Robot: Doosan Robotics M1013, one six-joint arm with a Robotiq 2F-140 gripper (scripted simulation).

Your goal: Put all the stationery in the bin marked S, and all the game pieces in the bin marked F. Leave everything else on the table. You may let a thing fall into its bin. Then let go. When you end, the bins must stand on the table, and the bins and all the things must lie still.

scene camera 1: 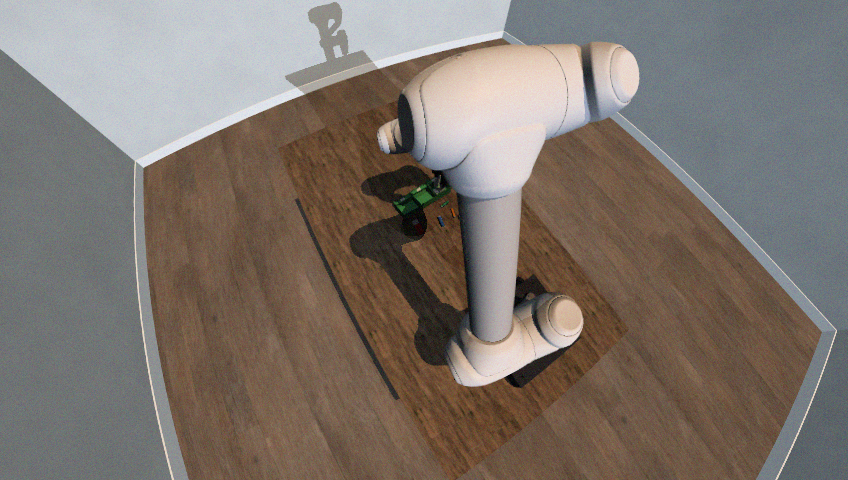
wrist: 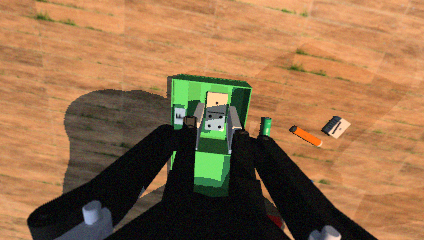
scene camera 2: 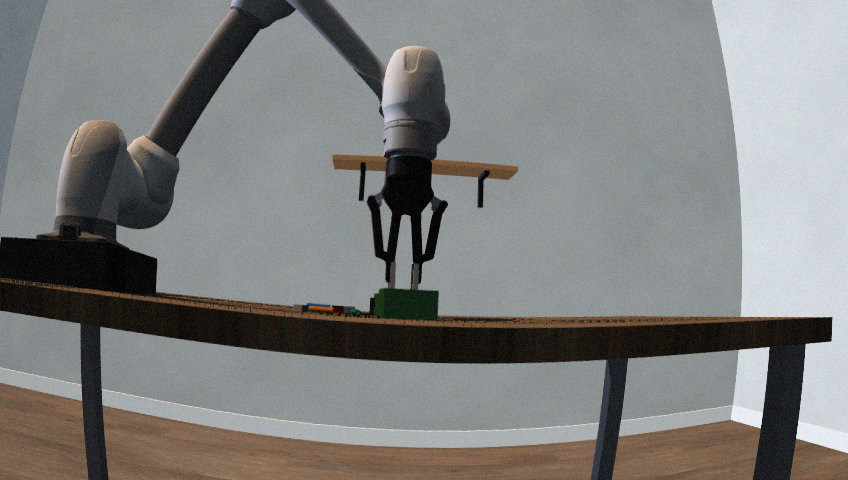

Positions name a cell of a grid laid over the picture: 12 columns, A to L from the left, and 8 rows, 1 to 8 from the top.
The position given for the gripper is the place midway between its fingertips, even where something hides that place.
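You'd see the gripper (scene camera 2: F6), and you'd see it (wrist: G4) again from the wrist. There's a green bin (scene camera 2: F6) too; the bin (scene camera 1: F4) shows in another view, and so does the bin (wrist: G6) from the wrist. Then there's a tan piece (wrist: G4), and scene camera 2 does not show it, as the piece is hidden by the green bin there.
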